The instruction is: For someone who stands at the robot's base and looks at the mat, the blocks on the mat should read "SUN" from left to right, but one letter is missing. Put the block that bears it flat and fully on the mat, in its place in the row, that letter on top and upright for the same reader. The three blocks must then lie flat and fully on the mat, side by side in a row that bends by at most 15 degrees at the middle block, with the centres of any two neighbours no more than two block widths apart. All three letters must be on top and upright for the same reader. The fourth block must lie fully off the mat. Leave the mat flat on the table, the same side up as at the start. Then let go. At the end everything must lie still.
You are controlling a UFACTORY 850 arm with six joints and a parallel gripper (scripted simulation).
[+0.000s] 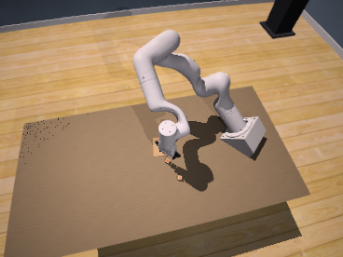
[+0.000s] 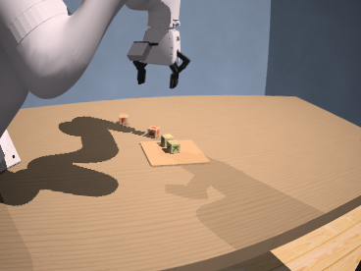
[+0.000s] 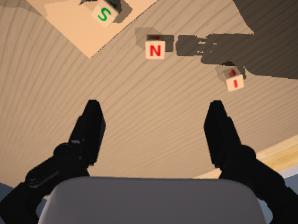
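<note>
My gripper is now 140 mm above the N block. Round my hand: tan mat: 150 mm below, 120 mm to the right.
</note>
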